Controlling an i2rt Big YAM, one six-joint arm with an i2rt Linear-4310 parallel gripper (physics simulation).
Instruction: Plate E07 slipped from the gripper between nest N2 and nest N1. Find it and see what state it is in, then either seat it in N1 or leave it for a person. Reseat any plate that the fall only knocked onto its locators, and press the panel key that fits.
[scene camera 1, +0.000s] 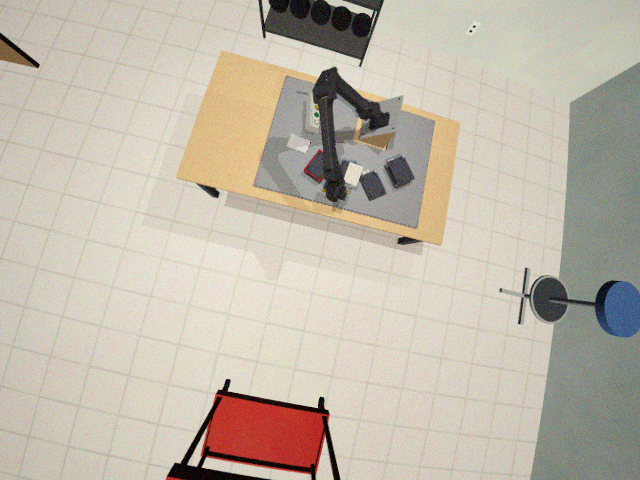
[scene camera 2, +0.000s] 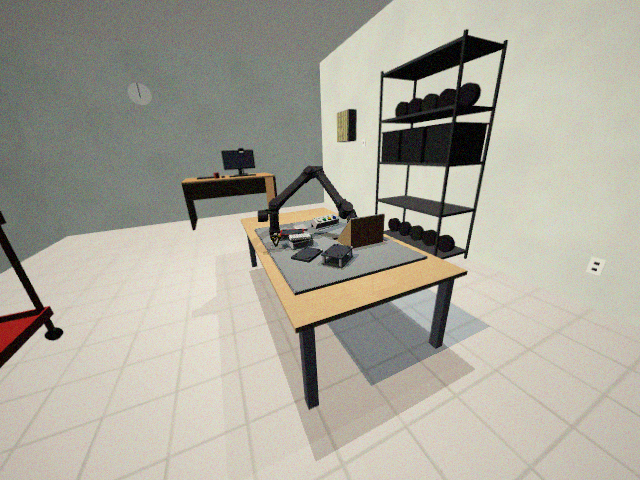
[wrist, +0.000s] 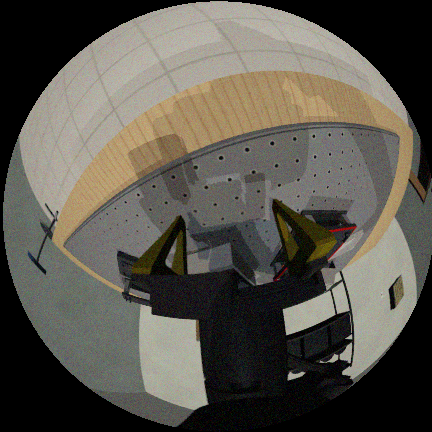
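Pixels of known places: gripper, between the fingertips: (scene camera 2: 275, 243) (wrist: 227, 210); arm's base, origin of its link: (scene camera 1: 379, 122) (scene camera 2: 355, 226).
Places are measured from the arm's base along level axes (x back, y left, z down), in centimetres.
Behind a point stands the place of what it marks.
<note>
My gripper (scene camera 1: 336, 193) @(x -49.2, y -19.3, z 8.4 cm) (scene camera 2: 275, 239) @(x -49.2, y -19.3, z 8.4 cm) (wrist: 227, 210) @(x -49.2, y -19.3, z 8.4 cm) is open and empty, low over the front part of the grey mat (scene camera 1: 408, 206) @(x -45.0, y 30.0, z 10.1 cm) (scene camera 2: 372, 264) @(x -11.8, y 32.8, z 10.6 cm). Beside it stands a block with a whitish top (scene camera 1: 353, 174) @(x -36.0, y -10.1, z 2.5 cm) (scene camera 2: 300, 237) @(x -36.1, y -7.5, z 2.9 cm) (wrist: 212, 259). A flat dark piece (scene camera 1: 372, 184) @(x -36.7, y 4.1, z 8.8 cm) (scene camera 2: 306, 254) @(x -38.3, y 6.2, z 8.7 cm) lies to its right. Farther right a dark plate (scene camera 1: 399, 171) @(x -26.3, y 18.5, z 4.3 cm) (scene camera 2: 337, 251) @(x -26.1, y 20.7, z 4.3 cm) sits raised on short posts. A red-edged dark piece (scene camera 1: 315, 166) @(x -34.8, y -32.9, z 6.2 cm) is on the block's other side, partly behind the arm. The key panel (scene camera 1: 314, 115) @(x -3.7, y -39.2, z 2.8 cm) (scene camera 2: 325, 222) @(x -3.0, y -36.8, z 5.7 cm) stands farther back. No labels are readable, so I cannot tell which piece is E07.
An upright board with wooden brackets (scene camera 1: 377, 139) @(x -9.0, y 1.5, z 4.3 cm) (scene camera 2: 368, 230) @(x 3.4, y 9.2, z 0.9 cm) stands behind the pieces, near the arm's base. A white card (scene camera 1: 298, 143) @(x -21.5, y -45.9, z 8.7 cm) lies left of the red-edged piece. The table's wooden front edge (scene camera 1: 289, 200) @(x -57.2, y -44.2, z 11.4 cm) (wrist: 240, 100) @(x -58.4, y -24.5, z 11.4 cm) runs close past the gripper.
</note>
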